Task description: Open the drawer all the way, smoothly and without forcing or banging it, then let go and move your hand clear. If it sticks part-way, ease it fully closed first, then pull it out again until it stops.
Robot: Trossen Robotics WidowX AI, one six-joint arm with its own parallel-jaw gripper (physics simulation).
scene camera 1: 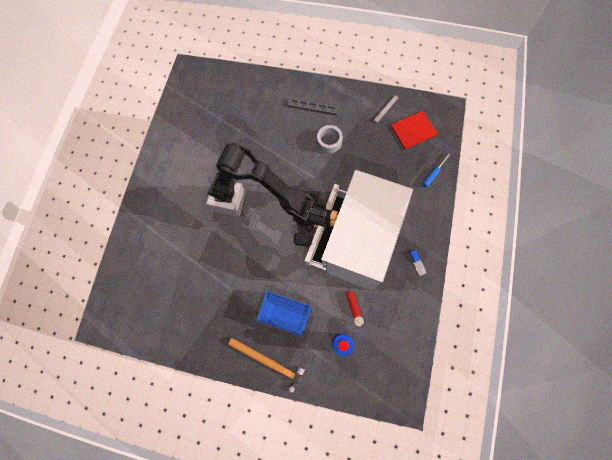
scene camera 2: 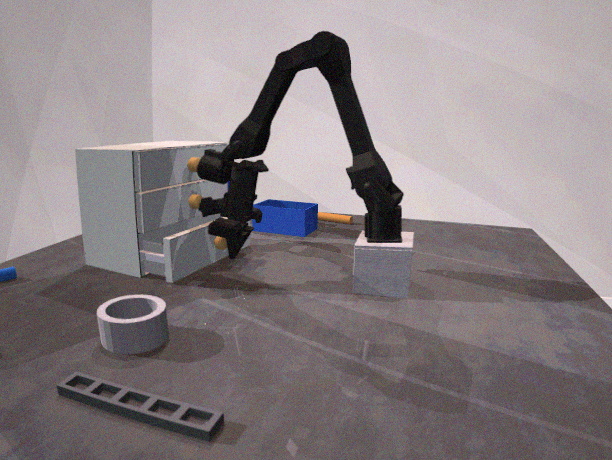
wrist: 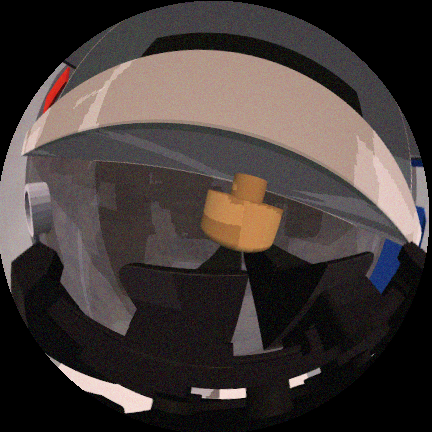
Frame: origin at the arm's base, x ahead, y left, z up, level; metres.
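Where they show: gripper, between the fingertips: (scene camera 1: pixel 310 226) (scene camera 2: pixel 232 258); arm's base, origin of its link: (scene camera 1: pixel 224 193) (scene camera 2: pixel 384 238).
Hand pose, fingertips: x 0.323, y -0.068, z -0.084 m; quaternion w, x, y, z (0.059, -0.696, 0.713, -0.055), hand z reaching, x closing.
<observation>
Each offset is from my fingertips to the top centre of the thing. "*": to the spot under its first point.
A white cabinet {dz +0.245, dx +0.180, dy -0.036 m} (scene camera 1: pixel 368 219) (scene camera 2: pixel 108 205) holds three drawers with orange knobs. Its bottom drawer (scene camera 2: pixel 190 251) (scene camera 1: pixel 315 246) (wrist: pixel 201 92) stands partly pulled out. Its knob {* dz +0.039, dx +0.019, dy +0.022 m} (scene camera 2: pixel 220 243) (wrist: pixel 241 221) sticks out of the drawer front. My gripper (scene camera 2: pixel 236 253) (scene camera 1: pixel 306 230) (wrist: pixel 239 235) points down in front of that drawer. Its fingers are shut together just below the knob, with nothing between them. The knob lies beyond the fingertips in the wrist view.
A blue bin {dz +0.062, dx -0.052, dy -0.332 m} (scene camera 1: pixel 283 312) (scene camera 2: pixel 286 218) and a hammer {dz +0.012, dx -0.107, dy -0.506 m} (scene camera 1: pixel 260 358) lie off the cabinet's one side. A grey ring {dz +0.035, dx +0.036, dy +0.363 m} (scene camera 1: pixel 330 138) (scene camera 2: pixel 132 323) and a slotted bar {dz +0.001, dx -0.051, dy +0.519 m} (scene camera 1: pixel 311 106) (scene camera 2: pixel 149 406) lie off the other. The arm's pedestal (scene camera 2: pixel 383 265) stands opposite the drawers.
</observation>
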